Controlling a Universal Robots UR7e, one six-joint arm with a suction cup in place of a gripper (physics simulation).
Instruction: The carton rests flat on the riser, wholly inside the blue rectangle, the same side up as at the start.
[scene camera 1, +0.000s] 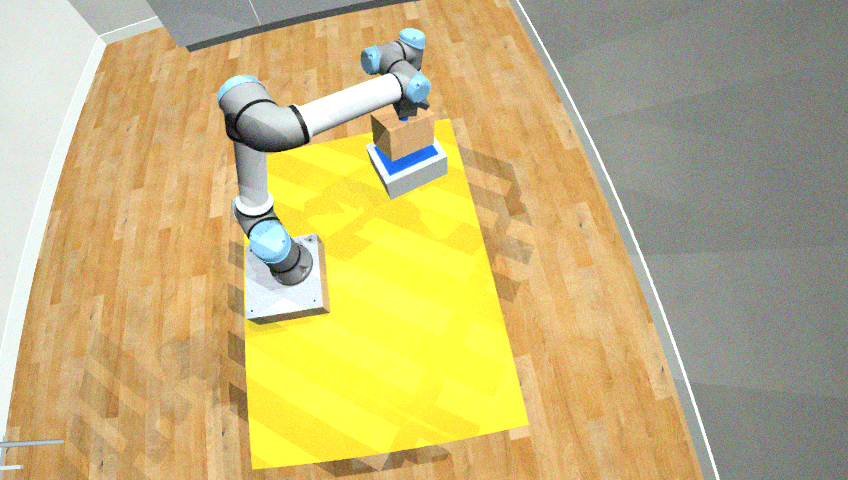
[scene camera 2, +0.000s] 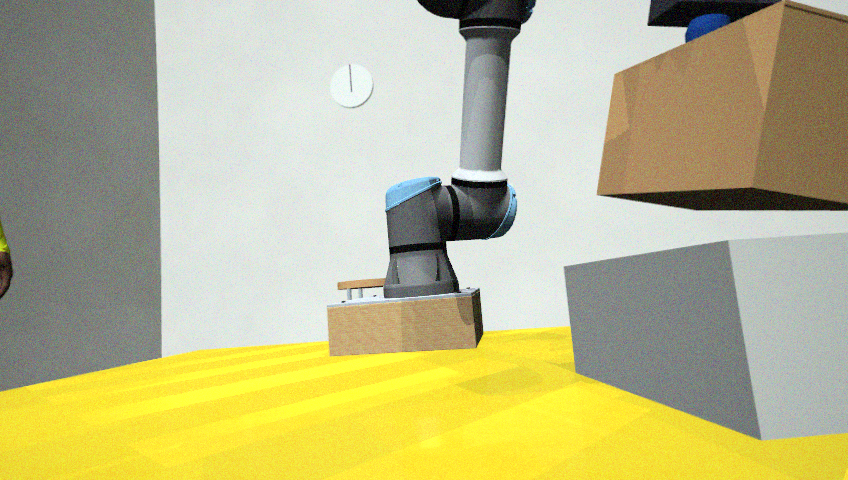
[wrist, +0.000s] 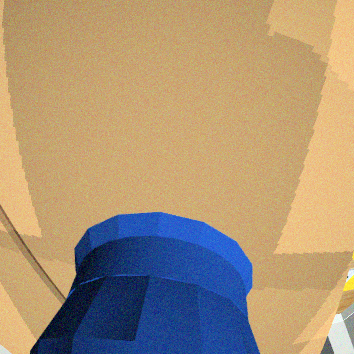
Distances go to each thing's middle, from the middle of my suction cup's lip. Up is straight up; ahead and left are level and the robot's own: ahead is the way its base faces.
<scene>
I see my suction cup 8 cm above the brown carton (scene camera 2: 740, 119), 1 cm to the right of it and 1 cm past it. Round my suction cup: grey riser (scene camera 2: 739, 333): 25 cm below, 1 cm behind.
</scene>
